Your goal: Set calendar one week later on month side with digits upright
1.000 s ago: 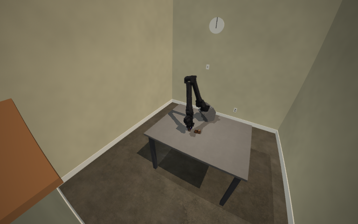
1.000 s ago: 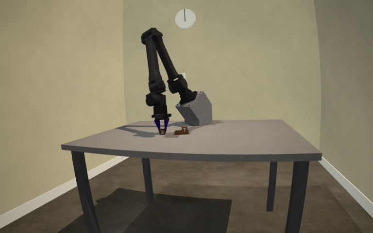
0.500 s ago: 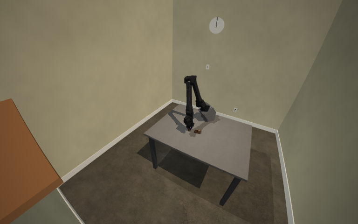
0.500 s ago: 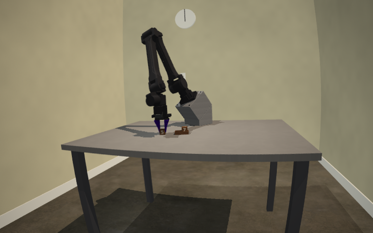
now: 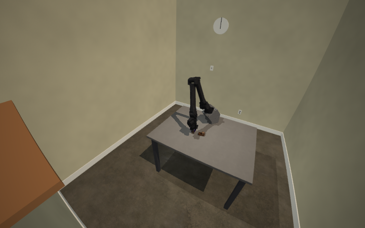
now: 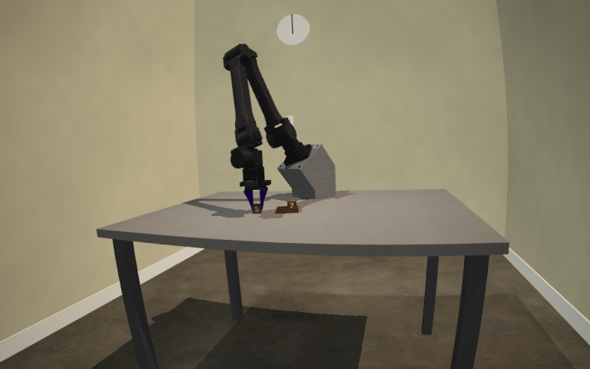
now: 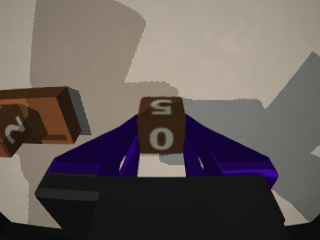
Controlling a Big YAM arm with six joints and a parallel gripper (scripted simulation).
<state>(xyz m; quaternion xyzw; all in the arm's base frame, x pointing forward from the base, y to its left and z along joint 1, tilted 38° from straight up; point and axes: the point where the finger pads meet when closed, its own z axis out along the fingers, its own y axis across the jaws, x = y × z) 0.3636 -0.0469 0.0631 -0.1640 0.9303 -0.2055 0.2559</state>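
My gripper is now 100 mm to the right of the brown tray, 20 mm past it and 10 mm above it.
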